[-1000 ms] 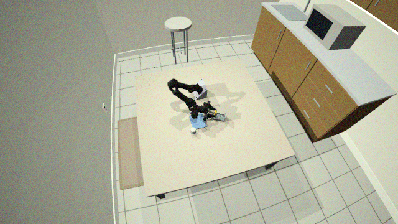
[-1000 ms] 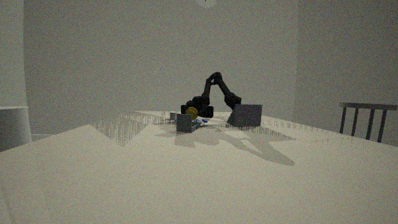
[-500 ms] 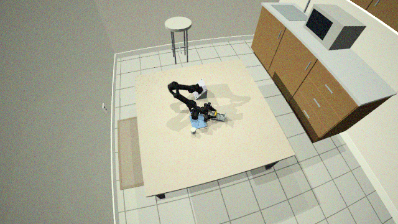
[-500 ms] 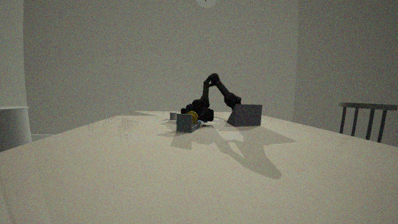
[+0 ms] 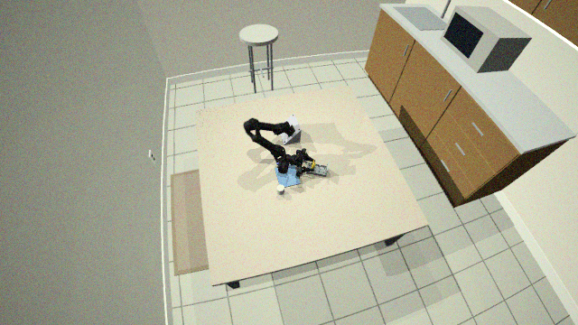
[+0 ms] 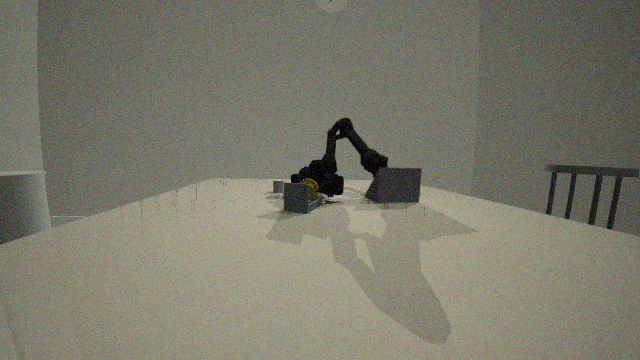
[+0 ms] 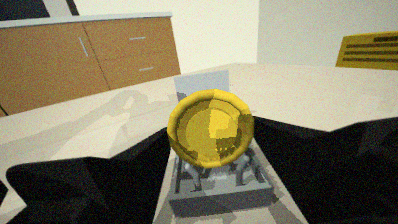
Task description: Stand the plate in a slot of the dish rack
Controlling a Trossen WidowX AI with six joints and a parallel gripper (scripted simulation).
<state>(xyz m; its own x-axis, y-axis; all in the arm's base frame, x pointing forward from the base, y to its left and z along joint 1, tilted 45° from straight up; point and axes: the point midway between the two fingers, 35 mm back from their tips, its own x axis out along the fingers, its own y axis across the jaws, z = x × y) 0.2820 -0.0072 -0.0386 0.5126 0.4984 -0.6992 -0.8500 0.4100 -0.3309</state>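
Right now my gripper tip is 10 mm to the left of the yellow plate. Round my gripper tip: grey dish rack: 30 mm below, 20 mm to the left, 10 mm ahead; blue mat: 180 mm to the right, 50 mm below, 10 mm behind; blue spoon: 160 mm to the right, 120 mm behind, 50 mm below.
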